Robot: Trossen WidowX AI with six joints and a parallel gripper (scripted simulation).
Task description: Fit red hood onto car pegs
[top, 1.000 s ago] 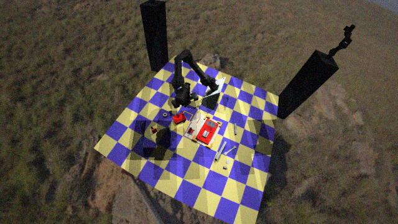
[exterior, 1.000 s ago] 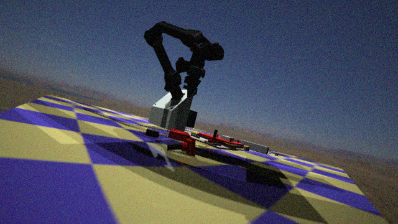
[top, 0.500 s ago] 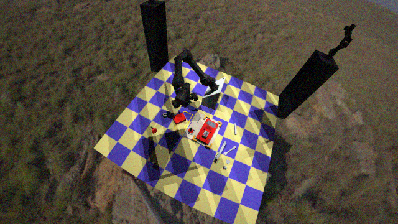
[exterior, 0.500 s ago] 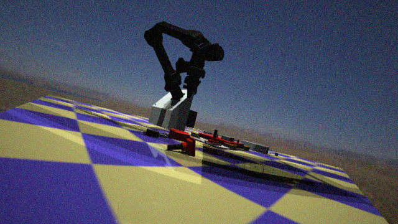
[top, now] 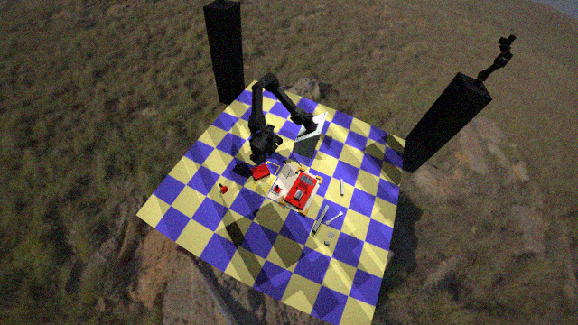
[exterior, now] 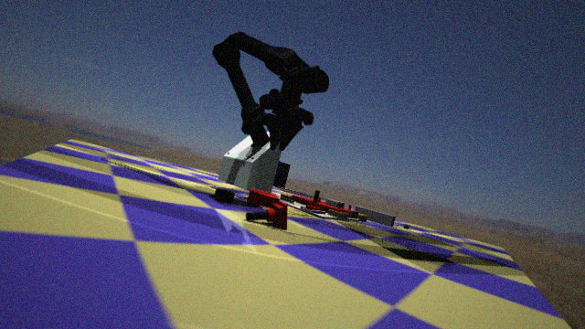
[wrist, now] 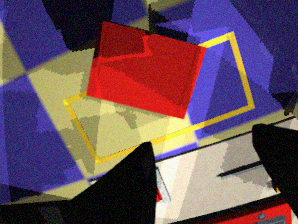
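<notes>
Right now the red hood is 120 mm below my gripper tip, 30 mm to the right of it and 20 mm ahead of it.
</notes>
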